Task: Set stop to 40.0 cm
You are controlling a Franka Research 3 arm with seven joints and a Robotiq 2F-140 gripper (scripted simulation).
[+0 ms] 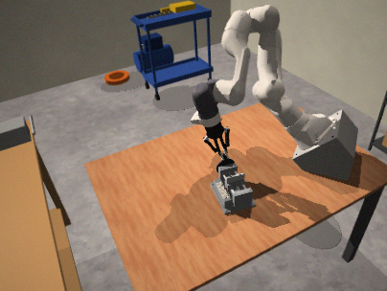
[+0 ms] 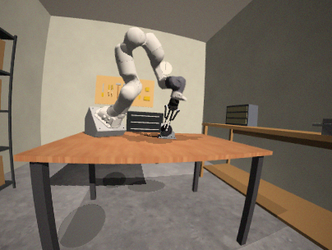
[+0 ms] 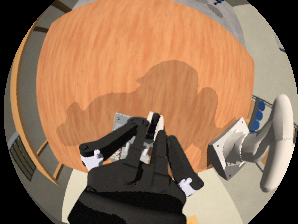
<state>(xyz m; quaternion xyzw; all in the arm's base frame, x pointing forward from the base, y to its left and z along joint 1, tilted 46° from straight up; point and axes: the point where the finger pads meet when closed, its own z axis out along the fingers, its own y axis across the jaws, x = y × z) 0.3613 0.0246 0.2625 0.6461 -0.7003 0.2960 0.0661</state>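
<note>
Now: hand 30 mm above the handwheel and 20 mm to the right of it.
</note>
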